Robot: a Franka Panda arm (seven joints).
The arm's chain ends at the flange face. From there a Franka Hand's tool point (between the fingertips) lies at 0.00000 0.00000 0.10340 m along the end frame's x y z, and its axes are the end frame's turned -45 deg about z.
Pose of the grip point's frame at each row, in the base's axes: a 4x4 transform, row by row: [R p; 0 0 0 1], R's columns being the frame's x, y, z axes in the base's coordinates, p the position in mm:
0.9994 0.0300 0.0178 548.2; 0.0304 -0.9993 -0.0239 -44.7; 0.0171 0.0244 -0.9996 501.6; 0 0 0 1
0.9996 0.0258 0.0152 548.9; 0.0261 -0.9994 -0.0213 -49.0; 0.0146 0.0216 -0.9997 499.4; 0 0 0 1
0.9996 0.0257 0.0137 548.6; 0.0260 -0.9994 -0.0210 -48.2; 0.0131 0.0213 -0.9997 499.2; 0 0 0 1
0.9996 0.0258 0.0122 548.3; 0.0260 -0.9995 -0.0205 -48.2; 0.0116 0.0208 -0.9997 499.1; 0 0 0 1
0.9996 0.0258 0.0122 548.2; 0.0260 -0.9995 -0.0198 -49.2; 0.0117 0.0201 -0.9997 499.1; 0 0 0 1
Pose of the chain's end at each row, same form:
0.7279 -0.6855 0.0178 546.4; -0.6851 -0.7281 -0.0239 -42.2; 0.0293 0.0052 -0.9996 605.0; 0 0 0 1
0.7251 -0.6886 0.0152 547.3; -0.6882 -0.7251 -0.0213 -46.8; 0.0256 0.0049 -0.9997 602.8; 0 0 0 1
0.7250 -0.6887 0.0137 547.2; -0.6883 -0.7251 -0.0210 -46.0; 0.0243 0.0058 -0.9997 602.6; 0 0 0 1
0.7251 -0.6886 0.0122 547.0; -0.6884 -0.7251 -0.0205 -46.1; 0.0229 0.0065 -0.9997 602.5; 0 0 0 1
0.7251 -0.6886 0.0122 546.9; -0.6884 -0.7251 -0.0198 -47.2; 0.0225 0.0059 -0.9997 602.5; 0 0 0 1

